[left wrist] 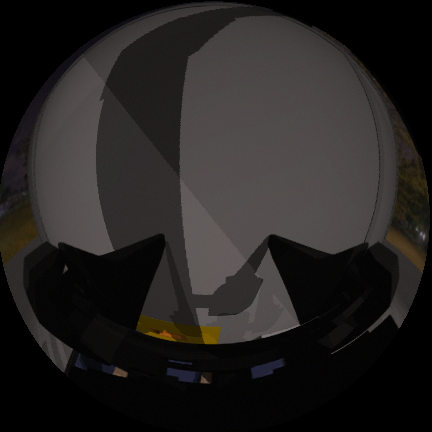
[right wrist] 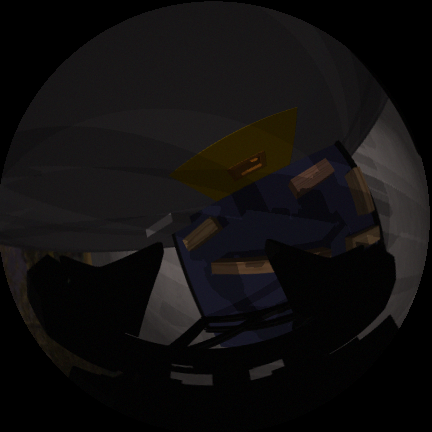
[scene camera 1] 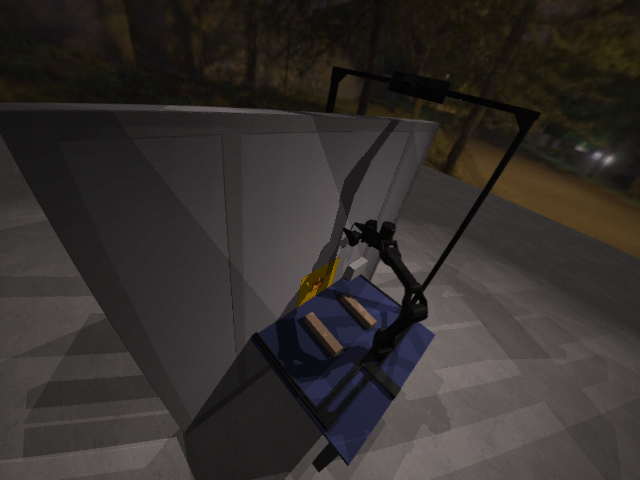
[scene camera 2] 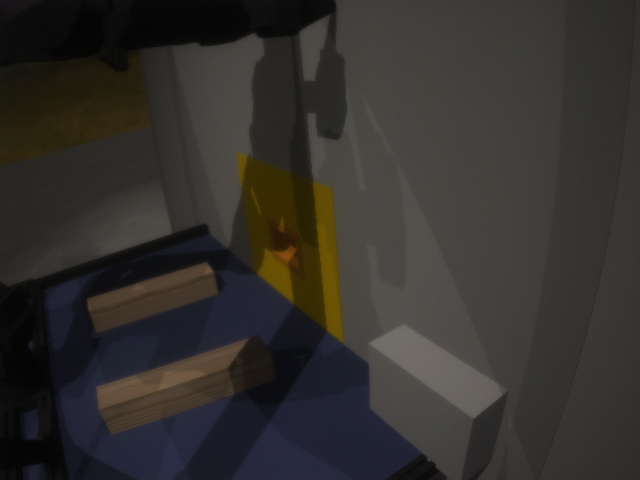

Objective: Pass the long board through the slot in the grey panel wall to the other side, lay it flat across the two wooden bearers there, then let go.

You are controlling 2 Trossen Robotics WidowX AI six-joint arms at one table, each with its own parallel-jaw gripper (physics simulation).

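Frame: origin at the left arm's base, x ahead, y right, z down, level; centimetres.
Where they show: left gripper, between the fingertips: (left wrist: 217, 240) (scene camera 1: 348, 225) (scene camera 2: 309, 10); right gripper, between the fingertips: (right wrist: 214, 246); left arm's base, origin of its link: (scene camera 1: 377, 354) (scene camera 2: 24, 391).
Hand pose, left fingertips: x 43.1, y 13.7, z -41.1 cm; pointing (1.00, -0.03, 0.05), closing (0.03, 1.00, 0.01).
Note:
Things, the pixels of their top centre, and the offset from my left fingertips. "*": a spot on its surface instead.
- yellow plate, a spot on its surface: (scene camera 2: 323, 258) * dy -1.9, dx +0.1, dz +30.8 cm
- long board, centre of its top: (right wrist: 271, 265) dy -7.8, dx +29.2, dz +36.8 cm
- pale block, a spot on its surface: (scene camera 2: 434, 366) * dy +20.6, dx -2.4, dz +33.1 cm
- piece, centre of its top: (right wrist: 314, 174) dy -29.3, dx +13.1, dz +38.1 cm
The grey panel wall (scene camera 1: 284, 206) (scene camera 2: 465, 155) (left wrist: 280, 125) (right wrist: 125, 150) has a yellow plate (scene camera 1: 330, 268) (scene camera 2: 323, 258) (right wrist: 215, 160) around an orange-edged slot. Two wooden bearers, one (scene camera 1: 323, 334) (scene camera 2: 186, 384) and another (scene camera 1: 358, 311) (scene camera 2: 153, 297), lie apart on the blue table. In the right wrist view, what looks like the long board (right wrist: 242, 266) lies on the other side's table, partly hidden behind a finger. My left gripper (scene camera 1: 349, 235) (left wrist: 217, 240) is open and empty, high beside the wall above the slot. My right gripper (right wrist: 214, 246) is open and empty, above that other table.
A pale block (scene camera 1: 356, 267) (scene camera 2: 434, 366) sticks out by the wall at the table's edge. In the right wrist view, several shorter wooden pieces, such as one piece (right wrist: 311, 178) and another (right wrist: 201, 234), lie around the board. A black frame (scene camera 1: 480, 201) rises over the left arm's table.

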